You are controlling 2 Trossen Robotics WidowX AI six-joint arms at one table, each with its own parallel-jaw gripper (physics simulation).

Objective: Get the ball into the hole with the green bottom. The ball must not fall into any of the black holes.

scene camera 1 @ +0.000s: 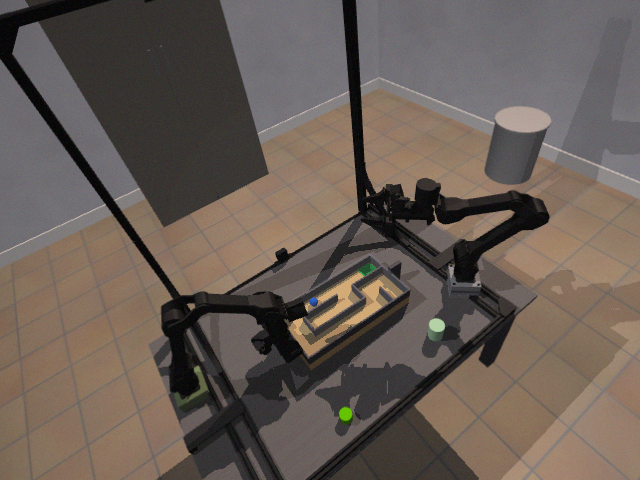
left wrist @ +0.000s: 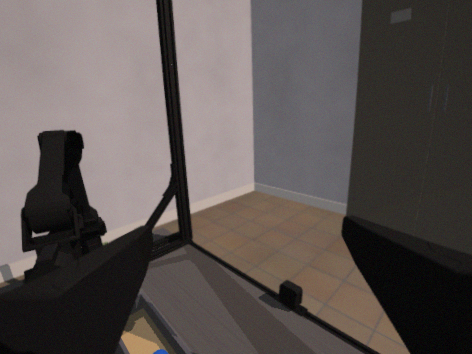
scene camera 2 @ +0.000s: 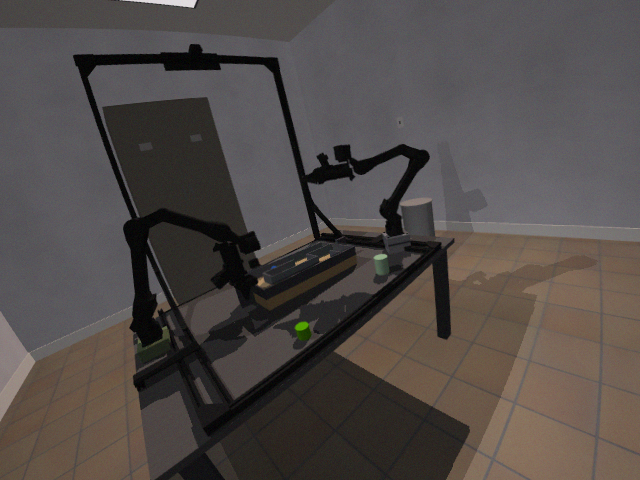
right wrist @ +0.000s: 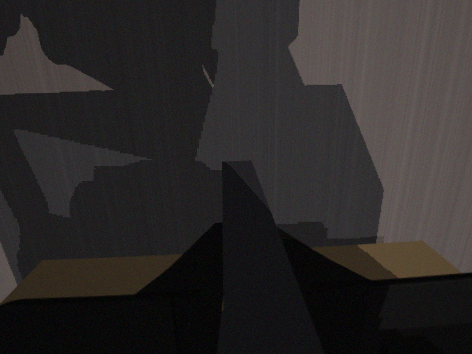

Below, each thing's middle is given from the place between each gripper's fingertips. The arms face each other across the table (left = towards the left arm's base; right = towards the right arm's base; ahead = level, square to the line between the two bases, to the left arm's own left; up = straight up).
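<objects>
I see the tan maze box (scene camera 1: 343,307) 10 mm above my right hand, 70 mm behind it and 240 mm to the left of it. My left gripper, meanwhile, is 33 cm above the tan maze box, 13 cm to the left of it and 9 cm short of it.
</objects>
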